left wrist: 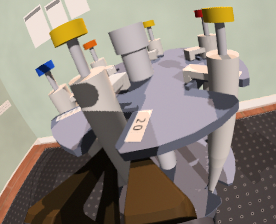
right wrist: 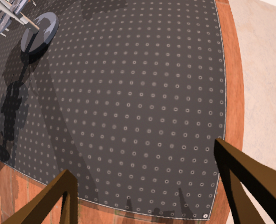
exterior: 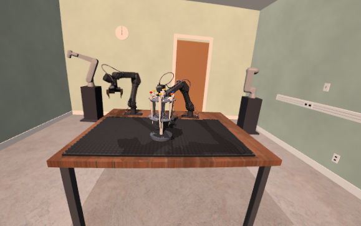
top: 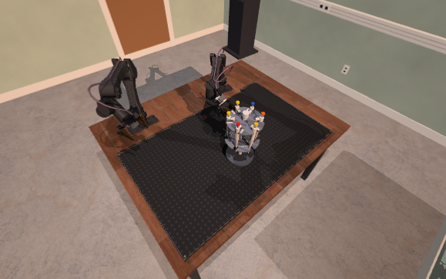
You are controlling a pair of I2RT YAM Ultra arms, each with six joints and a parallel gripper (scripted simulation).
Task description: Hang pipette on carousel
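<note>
Right now my left hand is 2 cm above the pipette and 1 cm short of it.
</note>
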